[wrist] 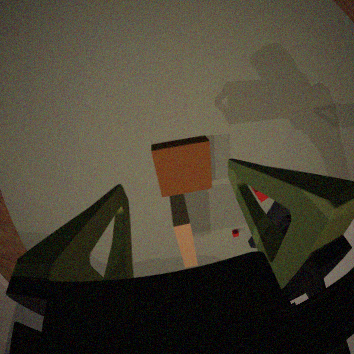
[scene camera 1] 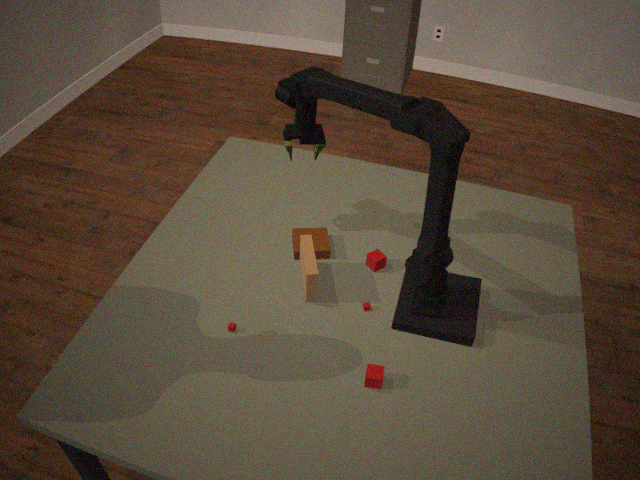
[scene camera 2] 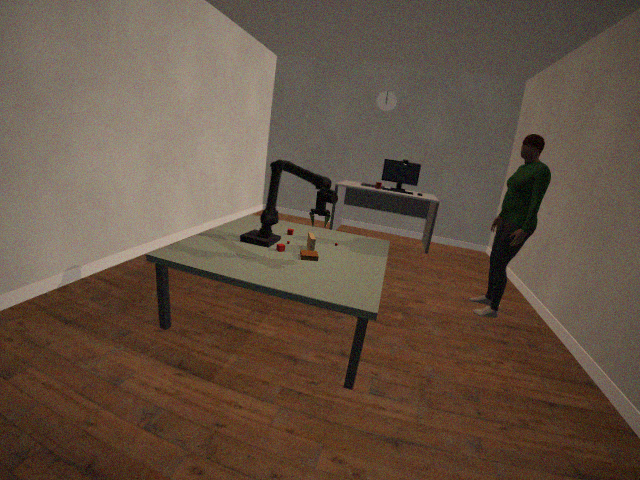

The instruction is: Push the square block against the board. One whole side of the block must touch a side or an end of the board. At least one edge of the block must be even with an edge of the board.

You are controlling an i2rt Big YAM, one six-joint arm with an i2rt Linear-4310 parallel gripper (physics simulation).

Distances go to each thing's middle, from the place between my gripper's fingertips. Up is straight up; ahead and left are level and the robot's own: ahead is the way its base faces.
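Pale wooden board (scene camera 1: 309, 271): 18 cm below my hand, 25 cm to the left of it, 8 cm behind it. My gripper is 22 cm above the square block (scene camera 1: 320, 239), 5 cm past it and 11 cm to the right of it.
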